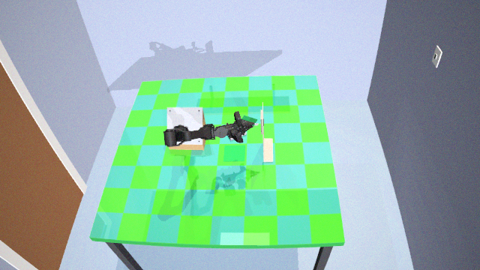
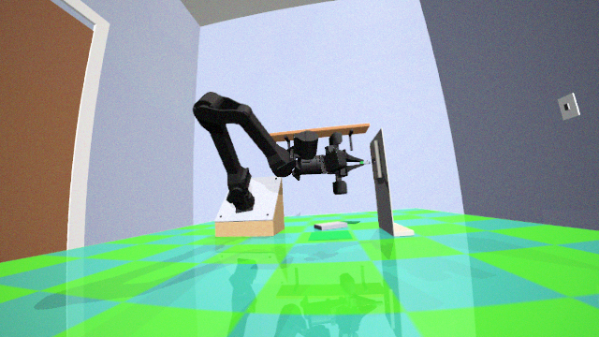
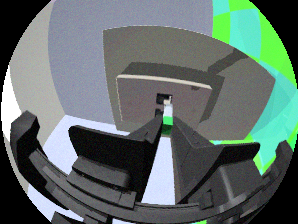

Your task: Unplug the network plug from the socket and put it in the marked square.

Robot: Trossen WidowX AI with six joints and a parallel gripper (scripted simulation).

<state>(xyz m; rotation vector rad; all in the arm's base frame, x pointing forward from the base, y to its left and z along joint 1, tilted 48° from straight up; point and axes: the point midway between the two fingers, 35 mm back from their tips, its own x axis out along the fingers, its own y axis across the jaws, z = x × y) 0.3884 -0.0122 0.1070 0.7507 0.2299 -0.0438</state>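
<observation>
My gripper tip is now 21 cm above the marked dark-green square, 12 cm past it and 1 cm to the left of it. Round my gripper tip: upright white panel: 8 cm below, 5 cm ahead; flat pale plate: 21 cm below, 14 cm to the left, 11 cm behind; grey network plug: right at my gripper tip.
</observation>
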